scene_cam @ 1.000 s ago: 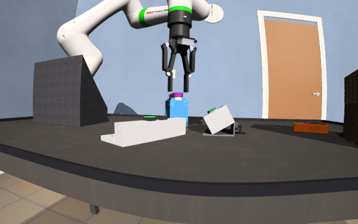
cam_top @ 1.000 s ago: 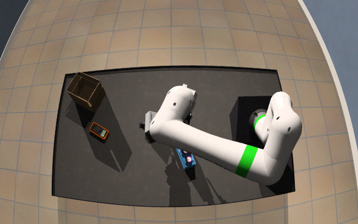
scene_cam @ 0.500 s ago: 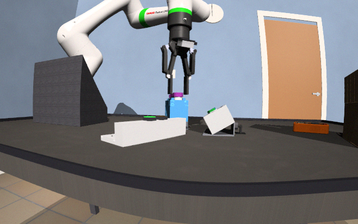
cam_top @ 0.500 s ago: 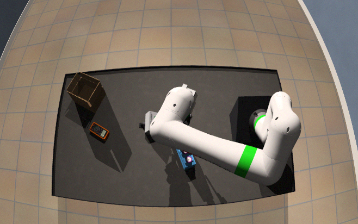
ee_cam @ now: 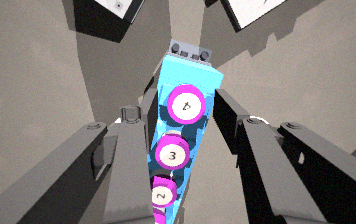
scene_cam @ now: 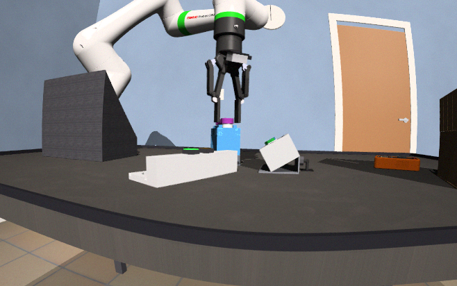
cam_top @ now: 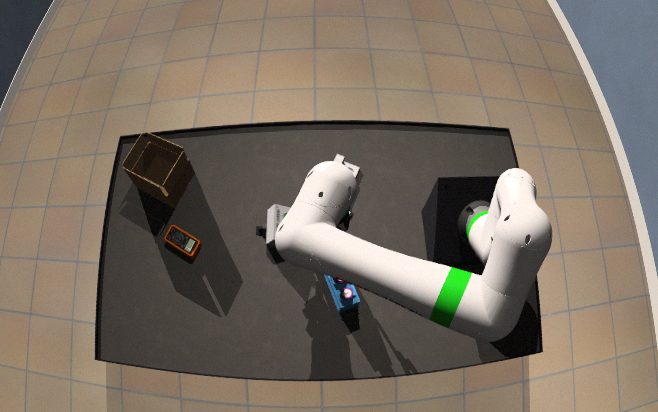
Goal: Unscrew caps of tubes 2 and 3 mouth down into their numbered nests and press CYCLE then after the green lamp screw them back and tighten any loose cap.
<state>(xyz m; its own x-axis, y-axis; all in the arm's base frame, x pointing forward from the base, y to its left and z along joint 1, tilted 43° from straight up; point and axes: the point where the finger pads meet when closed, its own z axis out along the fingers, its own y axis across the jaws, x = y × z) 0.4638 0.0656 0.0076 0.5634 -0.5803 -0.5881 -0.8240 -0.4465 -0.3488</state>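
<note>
My hand is 12 cm short of the green key, 10 cm to the left of it and 7 cm above it. Round my hand: key housing 14 cm ahead, 8 cm to the right, 9 cm below; then blue key 12 cm ahead, 6 cm to the right, 7 cm below; then orange multimeter 48 cm ahead, 3 cm to the right, 12 cm below.
</note>
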